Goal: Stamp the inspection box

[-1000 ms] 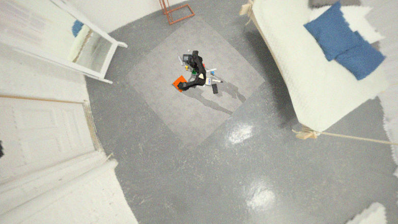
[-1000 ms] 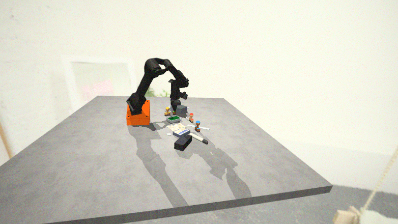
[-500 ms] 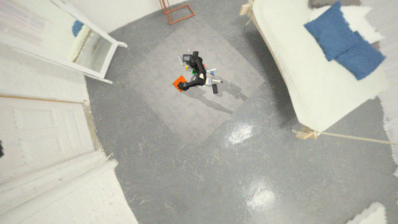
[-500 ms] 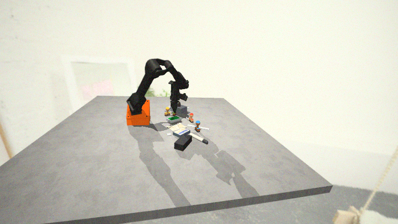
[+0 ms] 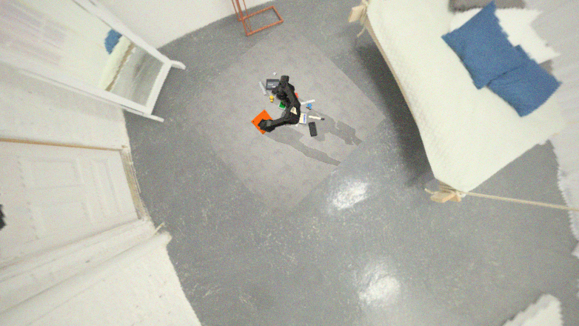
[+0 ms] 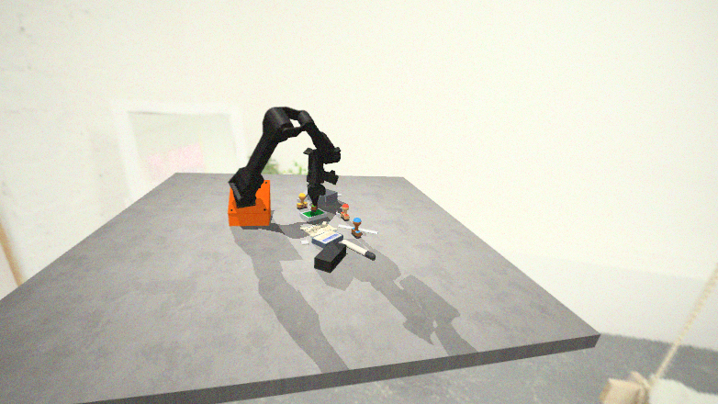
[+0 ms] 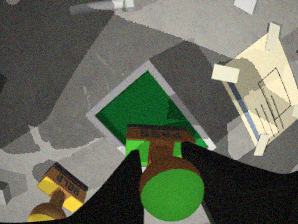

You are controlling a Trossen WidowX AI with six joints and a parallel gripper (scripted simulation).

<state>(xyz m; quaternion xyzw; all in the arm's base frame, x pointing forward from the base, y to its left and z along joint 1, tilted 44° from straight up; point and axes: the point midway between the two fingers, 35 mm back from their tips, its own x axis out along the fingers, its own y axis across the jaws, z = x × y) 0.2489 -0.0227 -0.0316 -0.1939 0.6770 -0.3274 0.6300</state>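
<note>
Now: the green ink pad 50 mm below my gripper tip. From my gripper tip the other things lie so: cream card: 110 mm to the right, 50 mm below, 10 mm behind; then red-knobbed stamp: 110 mm ahead, 40 mm to the right, 30 mm below; then yellow-knobbed stamp: 90 mm to the left, 30 mm below, 30 mm behind.
</note>
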